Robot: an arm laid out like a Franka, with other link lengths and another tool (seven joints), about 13 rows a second.
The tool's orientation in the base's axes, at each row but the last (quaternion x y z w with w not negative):
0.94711, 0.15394, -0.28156, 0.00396
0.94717, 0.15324, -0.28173, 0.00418
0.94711, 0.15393, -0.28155, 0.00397
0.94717, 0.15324, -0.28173, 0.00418
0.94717, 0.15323, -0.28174, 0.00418
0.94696, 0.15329, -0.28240, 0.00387
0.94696, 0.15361, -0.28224, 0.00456
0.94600, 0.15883, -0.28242, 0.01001
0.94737, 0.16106, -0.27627, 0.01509
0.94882, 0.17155, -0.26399, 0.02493
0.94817, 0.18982, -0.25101, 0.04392
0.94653, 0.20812, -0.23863, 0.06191
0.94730, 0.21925, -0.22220, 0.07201
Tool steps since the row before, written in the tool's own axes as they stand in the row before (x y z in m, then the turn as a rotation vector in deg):
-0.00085, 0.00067, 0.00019, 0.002, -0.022, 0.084
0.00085, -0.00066, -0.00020, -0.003, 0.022, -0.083
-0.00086, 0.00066, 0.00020, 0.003, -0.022, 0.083
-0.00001, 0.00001, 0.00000, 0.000, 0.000, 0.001
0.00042, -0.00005, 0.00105, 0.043, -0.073, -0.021
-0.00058, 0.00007, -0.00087, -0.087, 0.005, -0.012
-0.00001, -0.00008, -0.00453, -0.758, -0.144, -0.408
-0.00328, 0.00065, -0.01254, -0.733, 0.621, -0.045
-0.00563, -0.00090, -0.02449, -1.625, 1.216, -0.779
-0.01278, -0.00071, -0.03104, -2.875, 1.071, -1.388
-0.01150, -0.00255, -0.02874, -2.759, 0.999, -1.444
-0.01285, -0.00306, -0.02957, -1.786, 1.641, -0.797
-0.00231, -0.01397, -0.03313, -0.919, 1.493, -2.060
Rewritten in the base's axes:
-0.00058, -0.00090, 0.00024, -0.050, 0.014, -0.070
0.00059, 0.00089, -0.00023, 0.048, -0.014, 0.070
-0.00060, -0.00090, 0.00024, -0.048, 0.014, -0.070
-0.00001, -0.00001, 0.00000, -0.001, 0.000, -0.001
-0.00024, 0.00007, -0.00110, 0.024, 0.084, 0.000
0.00002, -0.00015, 0.00104, -0.061, -0.029, 0.056
0.00238, 0.00051, 0.00382, -0.426, -0.042, 0.760
0.00427, -0.00022, 0.01225, -0.365, -0.801, 0.388
0.00794, 0.00206, 0.02377, -0.507, -1.543, 1.445
0.00480, 0.00096, 0.03322, -1.259, -1.713, 2.611
0.00300, 0.00360, 0.03070, -1.168, -1.598, 2.604
0.00103, 0.00449, 0.03206, -0.393, -1.965, 1.582
0.00479, 0.01934, 0.03002, 0.730, -1.205, 2.309

